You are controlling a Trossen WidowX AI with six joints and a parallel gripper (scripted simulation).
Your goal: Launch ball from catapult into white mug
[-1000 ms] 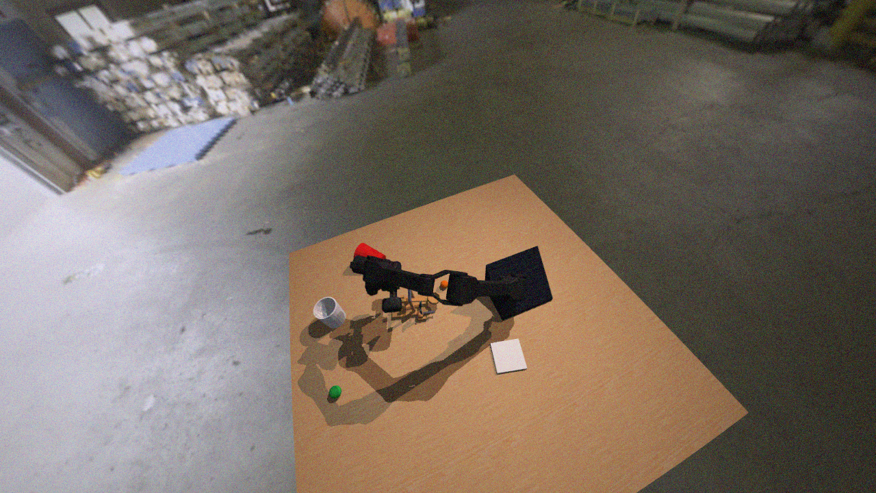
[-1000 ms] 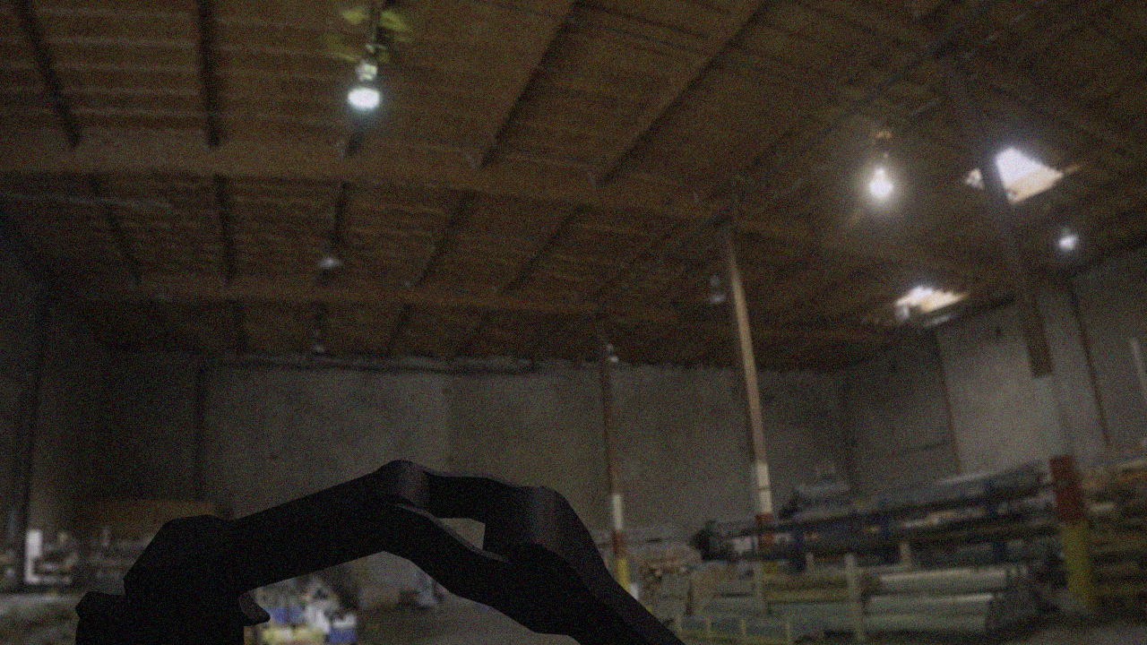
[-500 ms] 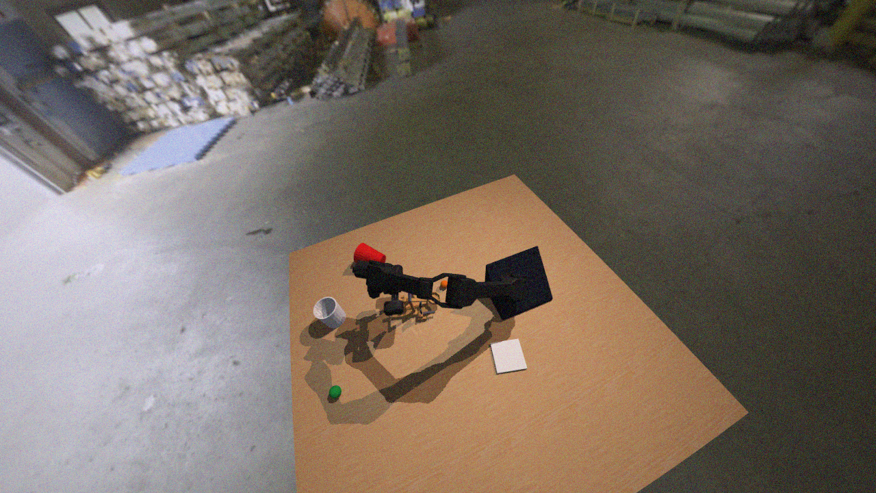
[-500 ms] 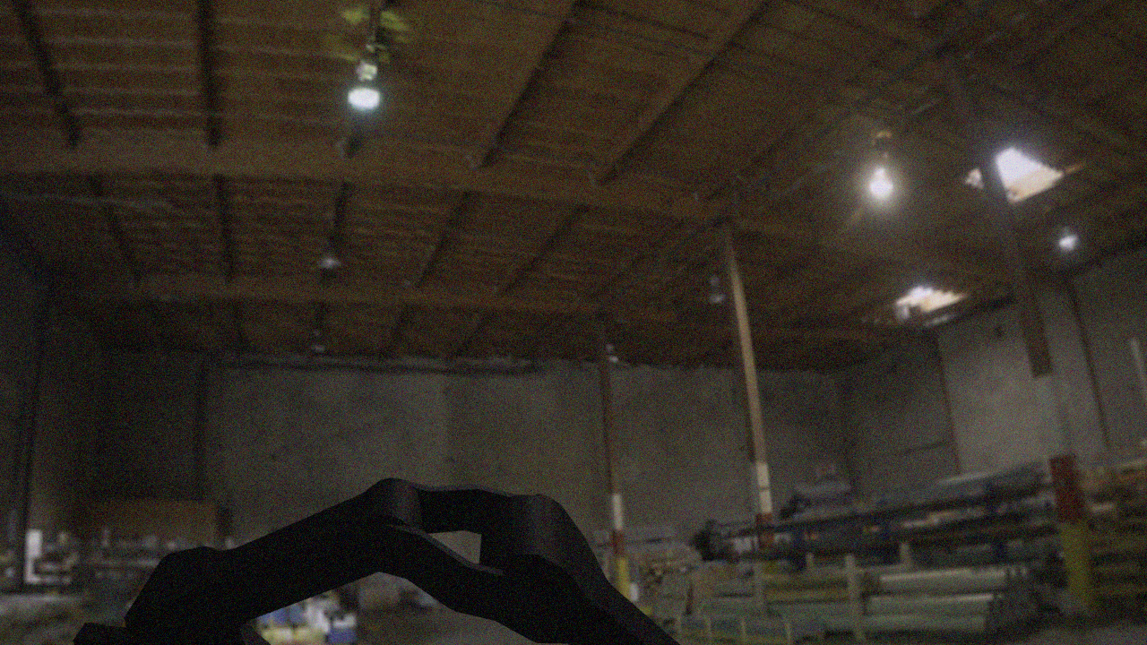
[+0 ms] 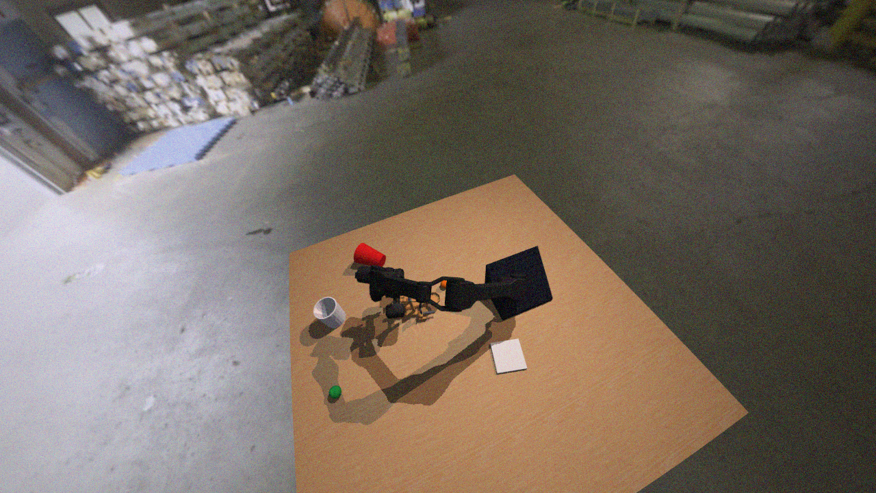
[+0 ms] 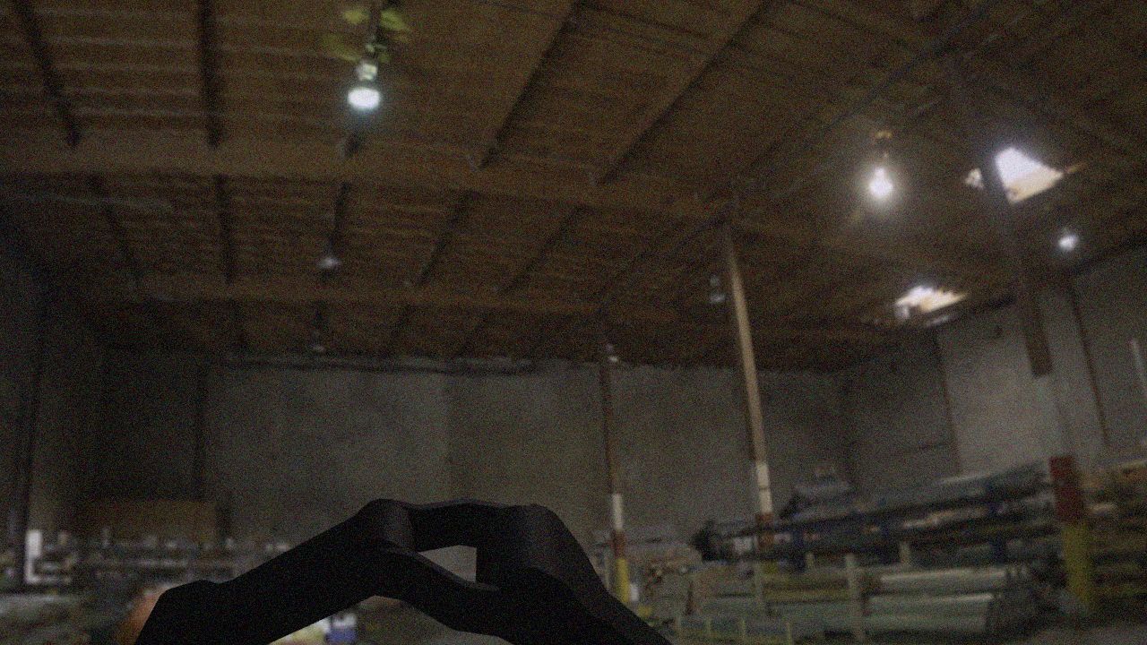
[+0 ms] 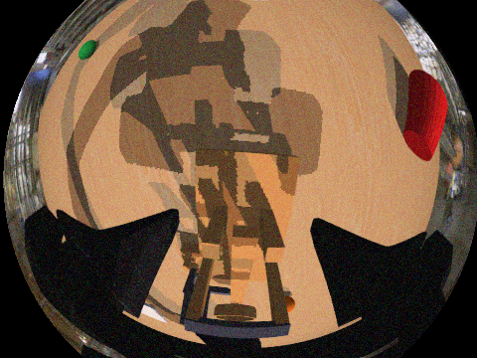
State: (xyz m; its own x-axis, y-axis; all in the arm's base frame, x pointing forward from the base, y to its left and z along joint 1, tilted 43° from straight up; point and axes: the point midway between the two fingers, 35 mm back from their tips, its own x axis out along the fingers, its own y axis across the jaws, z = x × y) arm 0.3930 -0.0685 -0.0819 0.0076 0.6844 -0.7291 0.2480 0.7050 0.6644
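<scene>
The orange ball is 19 cm behind my gripper tip, 3 cm to the right of it and 3 cm below it. Round my gripper tip: white mug 27 cm ahead, 6 cm to the right, 2 cm below; then green ball 29 cm ahead, 22 cm to the left, 3 cm below; then wooden catapult 6 cm behind, 4 cm to the left.
</scene>
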